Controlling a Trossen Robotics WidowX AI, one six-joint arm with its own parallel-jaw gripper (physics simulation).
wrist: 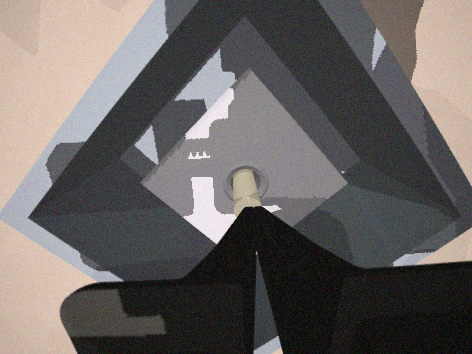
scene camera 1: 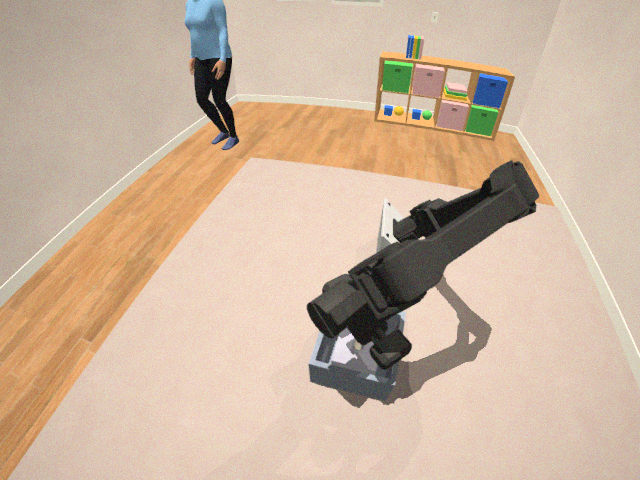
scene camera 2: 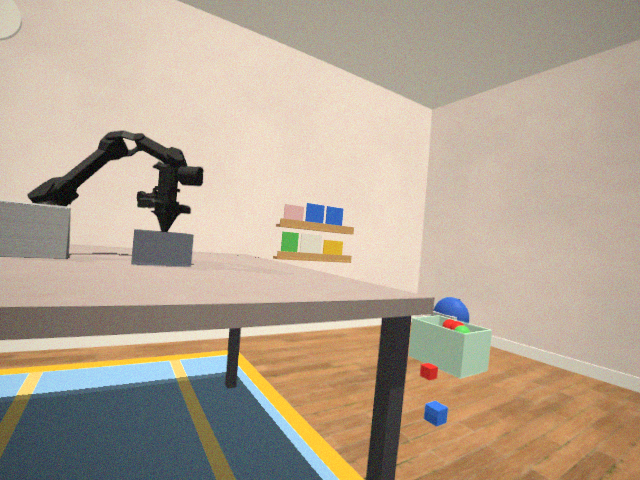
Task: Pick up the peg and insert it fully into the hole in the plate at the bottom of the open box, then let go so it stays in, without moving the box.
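Seen in the pictures: gripper, fingertip midpoint: (wrist: pixel 253 215) (scene camera 1: pixel 359 340); arm's base, origin of the base link: (scene camera 1: pixel 400 234) (scene camera 2: pixel 42 221).
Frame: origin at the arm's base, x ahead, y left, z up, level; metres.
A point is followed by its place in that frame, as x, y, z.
Note:
The cream peg (wrist: pixel 245 184) {0.303, -0.077, -0.026} (scene camera 1: pixel 357 346) {0.314, -0.083, -0.028} stands in the ringed hole of the plate (wrist: pixel 290 165) {0.321, -0.055, -0.041} at the bottom of the open box, with its upper part sticking out above the plate. The grey-blue box (scene camera 1: pixel 351 378) {0.387, -0.088, -0.017} (scene camera 2: pixel 162 249) {0.293, -0.159, -0.051} (wrist: pixel 80 130) {0.231, -0.091, -0.001} stands on the table. My gripper (wrist: pixel 253 215) {0.310, -0.082, -0.009} (scene camera 2: pixel 164 229) {0.310, -0.082, -0.009} is shut and empty, pointing down. Its tips are at about the height of the box's rim in scene camera 2 and overlap the near edge of the peg's top in the wrist view. Whether they touch the peg cannot be told. In scene camera 1 the arm hides the fingertips.
The box's walls surround the plate on all sides, close around the fingertips. A light grey block (scene camera 2: pixel 35 229) {-0.010, -0.052, -0.023} stands under the arm's base on the table (scene camera 2: pixel 217 289) {0.317, -0.554, -0.099}. A person (scene camera 1: pixel 209 62) and a shelf unit (scene camera 1: pixel 439 57) are in the background.

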